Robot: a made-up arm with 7 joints. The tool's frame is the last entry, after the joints.
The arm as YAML. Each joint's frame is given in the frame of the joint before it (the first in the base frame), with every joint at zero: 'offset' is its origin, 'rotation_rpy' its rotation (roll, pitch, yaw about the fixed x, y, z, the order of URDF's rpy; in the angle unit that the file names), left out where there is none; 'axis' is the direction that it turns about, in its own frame. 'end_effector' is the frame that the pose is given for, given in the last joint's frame.
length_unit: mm
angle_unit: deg
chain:
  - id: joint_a
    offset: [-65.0, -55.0, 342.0]
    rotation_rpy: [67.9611, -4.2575, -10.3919]
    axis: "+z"
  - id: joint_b
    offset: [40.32, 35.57, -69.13]
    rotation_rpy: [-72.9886, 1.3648, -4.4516]
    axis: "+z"
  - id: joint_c
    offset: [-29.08, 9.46, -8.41]
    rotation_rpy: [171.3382, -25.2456, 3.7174]
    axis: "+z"
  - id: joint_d
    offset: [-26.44, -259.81, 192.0]
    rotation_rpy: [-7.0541, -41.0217, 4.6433]
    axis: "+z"
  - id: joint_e
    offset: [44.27, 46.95, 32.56]
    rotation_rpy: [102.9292, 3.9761, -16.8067]
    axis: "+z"
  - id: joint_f
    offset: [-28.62, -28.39, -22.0]
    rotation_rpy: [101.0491, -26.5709, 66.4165]
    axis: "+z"
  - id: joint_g
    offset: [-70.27, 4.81, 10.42]
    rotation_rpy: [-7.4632, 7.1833, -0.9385]
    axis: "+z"
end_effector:
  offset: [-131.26, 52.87, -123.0]
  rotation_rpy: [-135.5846, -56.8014, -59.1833]
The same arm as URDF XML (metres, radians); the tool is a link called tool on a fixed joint. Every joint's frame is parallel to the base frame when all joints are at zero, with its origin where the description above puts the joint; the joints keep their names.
<robot name="arm">
<link name="base_link"/>
<link name="link1"/>
<link name="link2"/>
<link name="link3"/>
<link name="link4"/>
<link name="link5"/>
<link name="link6"/>
<link name="link7"/>
<link name="tool"/>
<joint name="joint_a" type="continuous"><parent link="base_link"/><child link="link1"/><origin xyz="-0.0650 -0.0550 0.3420"/><axis xyz="-0.1946 -0.9067 0.3742"/></joint>
<joint name="joint_b" type="continuous"><parent link="link1"/><child link="link2"/><origin xyz="0.0530 0.0690 0.0100"/><axis xyz="0.022701 0.083703 0.996232"/></joint>
<joint name="joint_c" type="continuous"><parent link="link2"/><child link="link3"/><origin xyz="-0.0270 0.0140 -0.0090"/><axis xyz="0.379714 -0.27581 -0.883032"/></joint>
<joint name="joint_d" type="continuous"><parent link="link3"/><child link="link4"/><origin xyz="0.0960 0.1980 -0.2380"/><axis xyz="-0.326311 -0.223208 -0.918531"/></joint>
<joint name="joint_e" type="continuous"><parent link="link4"/><child link="link5"/><origin xyz="0.0200 -0.0640 -0.0270"/><axis xyz="0 1 0"/></joint>
<joint name="joint_f" type="continuous"><parent link="link5"/><child link="link6"/><origin xyz="-0.0200 -0.0220 0.0350"/><axis xyz="0.983746 -0.171408 0.053503"/></joint>
<joint name="joint_g" type="continuous"><parent link="link6"/><child link="link7"/><origin xyz="0.0020 -0.0290 0.0650"/><axis xyz="1 0 0"/></joint>
<joint name="tool_fixed" type="fixed"><parent link="link7"/><child link="tool"/><origin xyz="-0.1230 -0.0120 0.1410" rpy="-3.0149 0.4807 -0.3371"/></joint>
</robot>

